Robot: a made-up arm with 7 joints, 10 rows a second.
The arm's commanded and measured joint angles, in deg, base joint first. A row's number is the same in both.
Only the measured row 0 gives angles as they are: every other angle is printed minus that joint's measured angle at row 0.
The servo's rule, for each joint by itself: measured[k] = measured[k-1] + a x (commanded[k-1-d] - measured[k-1]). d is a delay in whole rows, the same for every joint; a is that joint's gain. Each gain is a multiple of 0.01, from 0.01 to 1. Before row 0 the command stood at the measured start. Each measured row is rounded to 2 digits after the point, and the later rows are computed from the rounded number. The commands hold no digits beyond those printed.
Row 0, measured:
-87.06 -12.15 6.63 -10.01 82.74 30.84 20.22
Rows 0 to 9, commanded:
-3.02 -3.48 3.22 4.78 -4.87 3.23 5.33
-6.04 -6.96 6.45 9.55 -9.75 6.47 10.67
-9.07 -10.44 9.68 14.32 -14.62 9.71 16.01
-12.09 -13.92 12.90 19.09 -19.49 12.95 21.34
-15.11 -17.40 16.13 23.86 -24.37 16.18 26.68
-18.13 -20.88 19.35 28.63 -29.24 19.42 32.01
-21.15 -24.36 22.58 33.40 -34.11 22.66 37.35
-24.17 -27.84 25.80 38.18 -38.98 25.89 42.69
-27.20 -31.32 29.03 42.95 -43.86 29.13 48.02
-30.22 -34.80 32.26 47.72 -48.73 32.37 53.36
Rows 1 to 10, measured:
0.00 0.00 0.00 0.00 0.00 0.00 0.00
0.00 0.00 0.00 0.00 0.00 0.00 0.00
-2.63 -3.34 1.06 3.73 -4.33 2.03 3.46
-5.60 -6.82 2.84 8.27 -9.15 4.83 8.15
-8.62 -10.30 5.10 12.99 -14.02 7.90 13.26
-11.64 -13.78 7.67 17.75 -18.89 11.08 18.51
-14.66 -17.26 10.46 22.52 -23.77 14.29 23.82
-17.68 -20.74 13.39 27.29 -28.64 17.52 29.14
-20.70 -24.22 16.42 32.06 -33.51 20.76 34.48
-23.72 -27.70 19.52 36.83 -38.38 23.99 39.82
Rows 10 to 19, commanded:
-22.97 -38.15 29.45 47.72 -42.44 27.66 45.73
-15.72 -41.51 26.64 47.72 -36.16 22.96 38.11
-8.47 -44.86 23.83 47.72 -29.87 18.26 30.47
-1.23 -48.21 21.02 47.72 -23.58 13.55 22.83
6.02 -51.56 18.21 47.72 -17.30 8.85 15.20
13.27 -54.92 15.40 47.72 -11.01 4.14 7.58
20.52 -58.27 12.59 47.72 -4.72 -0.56 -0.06
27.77 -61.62 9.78 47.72 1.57 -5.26 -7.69
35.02 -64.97 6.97 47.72 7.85 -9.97 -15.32
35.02 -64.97 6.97 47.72 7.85 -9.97 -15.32
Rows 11 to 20, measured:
-26.75 -31.18 22.66 41.60 -43.26 27.23 45.15
-29.77 -34.66 25.83 46.37 -48.13 30.47 50.49
-23.85 -38.01 27.02 47.42 -43.07 28.70 47.40
-16.78 -41.37 26.89 47.65 -36.92 25.08 41.36
-9.55 -44.72 25.88 47.70 -30.65 20.78 34.28
-2.31 -48.07 24.28 47.72 -24.36 16.23 26.84
4.94 -51.42 22.28 47.72 -18.08 11.58 19.27
12.19 -54.78 20.01 47.72 -11.79 6.89 11.67
19.44 -58.13 17.56 47.72 -5.50 2.20 4.05
26.69 -61.48 14.99 47.72 0.79 -2.50 -3.58

